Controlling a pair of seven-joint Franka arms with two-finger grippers.
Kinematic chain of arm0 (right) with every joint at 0, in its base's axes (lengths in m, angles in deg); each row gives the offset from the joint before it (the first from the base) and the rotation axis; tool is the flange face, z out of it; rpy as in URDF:
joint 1: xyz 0 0 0.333 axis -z
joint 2: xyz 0 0 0 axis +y
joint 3: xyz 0 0 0.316 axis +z
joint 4: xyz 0.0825 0 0 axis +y
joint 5: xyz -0.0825 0 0.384 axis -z
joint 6: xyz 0 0 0 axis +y
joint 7: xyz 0.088 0 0 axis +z
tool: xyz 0 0 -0.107 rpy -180 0 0
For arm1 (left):
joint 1: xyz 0 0 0.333 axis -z
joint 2: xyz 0 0 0 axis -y
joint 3: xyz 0 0 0.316 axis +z
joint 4: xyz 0.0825 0 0 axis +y
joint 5: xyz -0.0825 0 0.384 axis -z
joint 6: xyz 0 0 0 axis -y
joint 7: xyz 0.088 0 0 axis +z
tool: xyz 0 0 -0.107 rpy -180 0 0
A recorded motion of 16 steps. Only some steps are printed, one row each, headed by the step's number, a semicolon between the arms.
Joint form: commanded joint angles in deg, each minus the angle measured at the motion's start. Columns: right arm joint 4, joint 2, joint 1, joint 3, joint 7, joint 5, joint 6; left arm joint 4, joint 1, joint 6, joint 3, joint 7, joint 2, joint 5.
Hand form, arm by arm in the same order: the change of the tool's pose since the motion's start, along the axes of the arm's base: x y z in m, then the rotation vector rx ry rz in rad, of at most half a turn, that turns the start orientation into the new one. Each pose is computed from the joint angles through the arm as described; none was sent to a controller.
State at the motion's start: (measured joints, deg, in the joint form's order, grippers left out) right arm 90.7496 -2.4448 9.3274 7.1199 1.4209 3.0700 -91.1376; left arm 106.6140 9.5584 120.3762 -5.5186 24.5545 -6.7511 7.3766
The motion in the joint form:
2: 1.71 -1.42 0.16 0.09 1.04 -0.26 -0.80; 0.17 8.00 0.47 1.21 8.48 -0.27 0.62
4: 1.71 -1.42 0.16 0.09 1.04 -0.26 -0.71; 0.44 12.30 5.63 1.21 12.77 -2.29 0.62
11: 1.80 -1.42 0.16 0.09 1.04 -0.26 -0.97; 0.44 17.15 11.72 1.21 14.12 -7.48 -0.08
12: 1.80 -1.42 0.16 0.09 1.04 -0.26 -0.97; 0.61 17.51 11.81 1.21 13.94 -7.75 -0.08
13: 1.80 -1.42 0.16 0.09 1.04 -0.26 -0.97; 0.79 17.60 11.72 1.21 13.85 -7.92 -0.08
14: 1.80 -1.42 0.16 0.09 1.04 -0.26 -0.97; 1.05 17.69 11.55 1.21 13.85 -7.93 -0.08
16: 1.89 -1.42 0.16 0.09 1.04 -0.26 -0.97; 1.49 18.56 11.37 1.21 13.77 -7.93 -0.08
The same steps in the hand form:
2: -0.0065 0.0010 0.0004 0.0001 -0.0076 0.0176; -0.0226 -0.0688 -0.0035 -0.0188 0.0256 0.0324
4: -0.0066 0.0010 0.0002 0.0002 -0.0061 0.0175; -0.0300 -0.1135 -0.0182 -0.0435 -0.0069 0.0424
11: -0.0062 0.0010 -0.0001 0.0000 -0.0090 0.0178; -0.0384 -0.1658 -0.0637 -0.0441 -0.0194 -0.0114
12: -0.0062 0.0010 -0.0001 0.0000 -0.0090 0.0178; -0.0406 -0.1691 -0.0680 -0.0409 -0.0145 -0.0205
13: -0.0062 0.0010 -0.0001 0.0000 -0.0090 0.0178; -0.0417 -0.1696 -0.0715 -0.0371 -0.0080 -0.0238
14: -0.0062 0.0010 -0.0001 0.0000 -0.0090 0.0178; -0.0434 -0.1699 -0.0741 -0.0334 -0.0012 -0.0257
16: -0.0062 0.0010 -0.0008 0.0001 -0.0074 0.0177; -0.0503 -0.1771 -0.0780 -0.0279 0.0081 -0.0427

